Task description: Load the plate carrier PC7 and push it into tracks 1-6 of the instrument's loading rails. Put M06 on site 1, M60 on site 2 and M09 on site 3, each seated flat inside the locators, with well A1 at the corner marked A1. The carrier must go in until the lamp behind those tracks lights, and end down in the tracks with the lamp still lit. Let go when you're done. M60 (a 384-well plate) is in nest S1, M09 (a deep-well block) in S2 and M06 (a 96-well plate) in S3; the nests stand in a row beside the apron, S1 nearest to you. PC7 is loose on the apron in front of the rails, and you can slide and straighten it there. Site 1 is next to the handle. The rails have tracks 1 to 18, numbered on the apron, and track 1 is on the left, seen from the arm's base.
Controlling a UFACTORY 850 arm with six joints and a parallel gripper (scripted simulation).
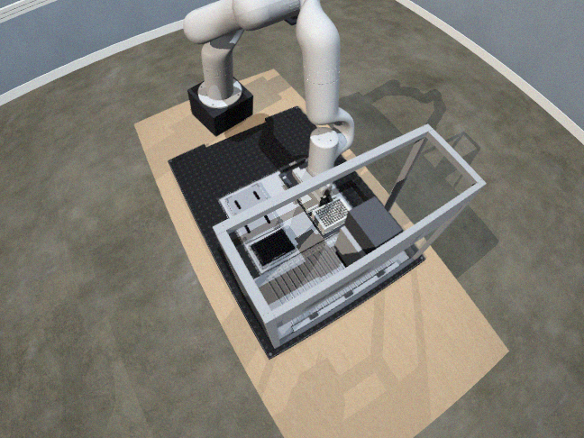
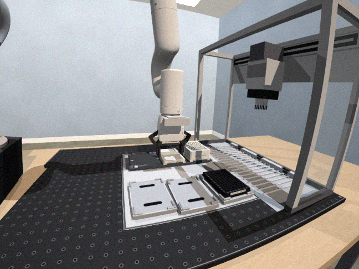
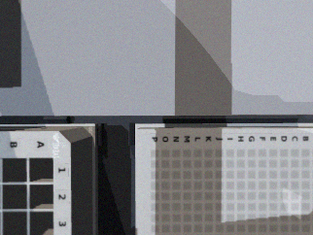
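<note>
The dark carrier PC7 is 10 mm below my hand and 10 mm behind it. Round my hand: nest S1: 220 mm to the right, 130 mm behind, 20 mm below; then white 96-well plate: 100 mm ahead; then nest S2: 240 mm to the right, 20 mm below, 20 mm behind.
</note>
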